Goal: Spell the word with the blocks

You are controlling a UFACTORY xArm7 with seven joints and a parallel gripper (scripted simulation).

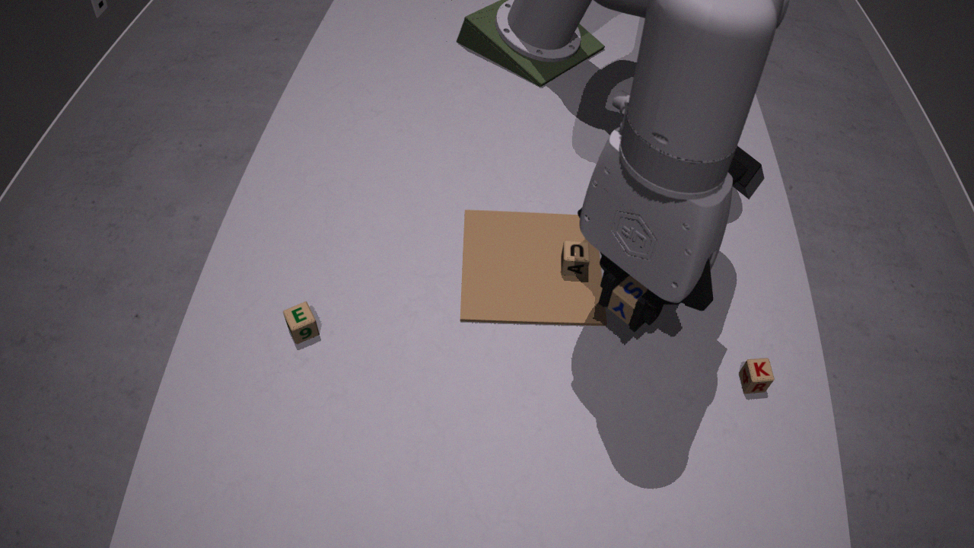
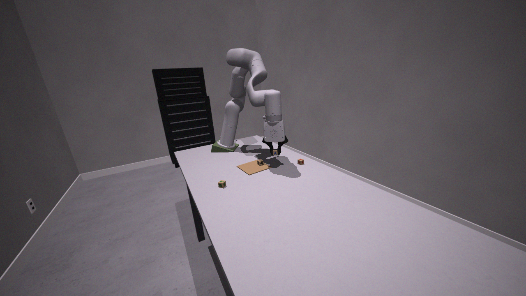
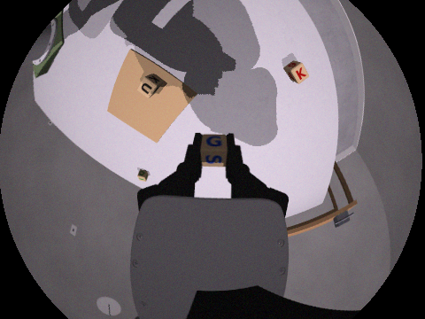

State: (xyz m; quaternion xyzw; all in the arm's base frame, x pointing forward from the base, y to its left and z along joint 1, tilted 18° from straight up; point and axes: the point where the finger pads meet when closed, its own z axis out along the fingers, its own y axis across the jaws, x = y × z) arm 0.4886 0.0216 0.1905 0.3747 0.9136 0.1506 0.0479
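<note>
The tan mat lies 11 cm behind my hand, 10 cm below it and 7 cm to the right of it. From my hand the other things lie so: U block: 11 cm behind, 9 cm below, 3 cm to the right; then K block: 15 cm to the left, 9 cm below, 2 cm ahead; then S block: 1 cm below.
</note>
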